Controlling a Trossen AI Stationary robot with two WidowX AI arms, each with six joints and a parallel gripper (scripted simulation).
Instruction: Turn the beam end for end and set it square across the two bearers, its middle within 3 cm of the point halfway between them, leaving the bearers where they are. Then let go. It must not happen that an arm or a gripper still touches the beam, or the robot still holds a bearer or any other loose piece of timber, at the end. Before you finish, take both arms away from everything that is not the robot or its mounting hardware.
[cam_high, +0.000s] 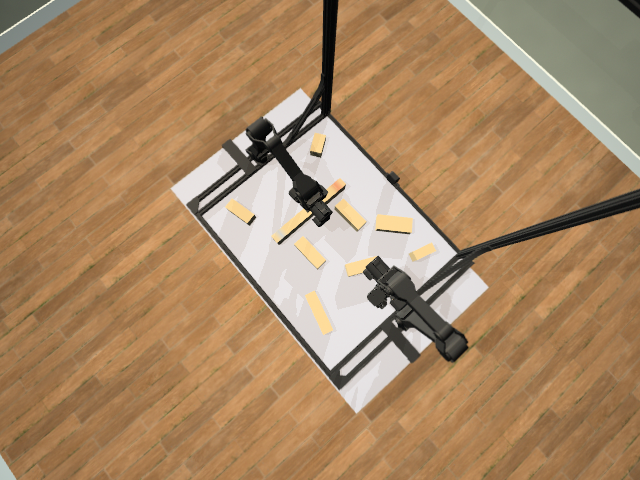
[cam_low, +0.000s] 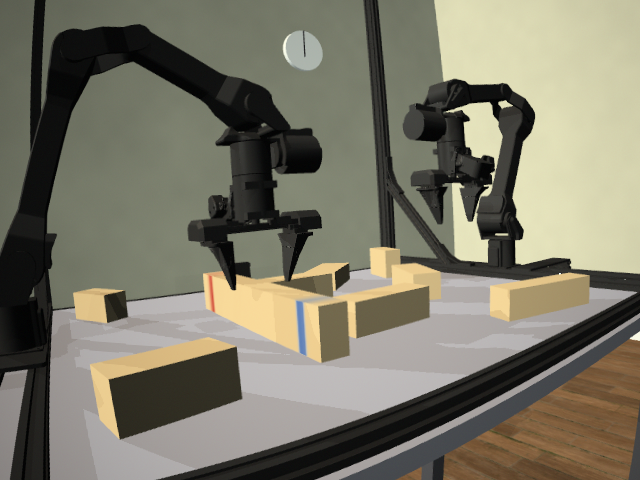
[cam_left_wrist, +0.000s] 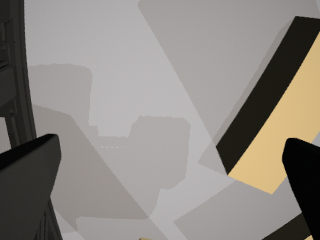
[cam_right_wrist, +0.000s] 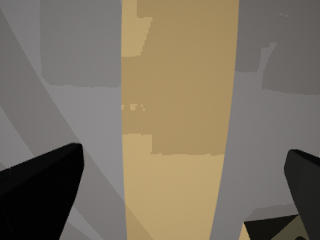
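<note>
My right hand is 1 cm to the left of the long beam and 6 cm above it.
</note>
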